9 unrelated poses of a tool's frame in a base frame.
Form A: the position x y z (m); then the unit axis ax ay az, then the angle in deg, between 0 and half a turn.
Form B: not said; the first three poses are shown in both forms.
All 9 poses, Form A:
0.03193 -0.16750 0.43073 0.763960 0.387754 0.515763 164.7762
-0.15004 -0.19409 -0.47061 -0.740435 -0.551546 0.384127 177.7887
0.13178 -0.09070 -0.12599 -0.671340 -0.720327 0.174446 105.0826
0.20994 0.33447 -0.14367 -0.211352 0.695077 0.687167 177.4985
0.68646 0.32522 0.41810 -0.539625 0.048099 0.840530 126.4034
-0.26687 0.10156 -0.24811 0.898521 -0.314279 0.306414 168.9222
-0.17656 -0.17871 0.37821 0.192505 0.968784 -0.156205 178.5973
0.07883 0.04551 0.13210 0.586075 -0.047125 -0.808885 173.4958
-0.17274 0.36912 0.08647 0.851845 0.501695 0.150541 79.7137
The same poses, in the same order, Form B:
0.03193 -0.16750 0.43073 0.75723 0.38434 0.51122 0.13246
-0.15004 -0.19409 -0.47061 -0.74030 -0.55144 0.38406 0.01930
0.13178 -0.09070 -0.12599 -0.53290 -0.57179 0.13847 0.60819
0.20994 0.33447 -0.14367 -0.21130 0.69491 0.68700 0.02183
0.68646 0.32522 0.41810 -0.48167 0.04293 0.75026 0.45085
-0.26687 0.10156 -0.24811 0.89433 -0.31281 0.30498 0.09652
-0.17656 -0.17871 0.37821 0.19249 0.96871 -0.15619 0.01224
0.07883 0.04551 0.13210 0.58513 -0.04705 -0.80758 0.05673
-0.17274 0.36912 0.08647 0.54592 0.32152 0.09648 0.76765

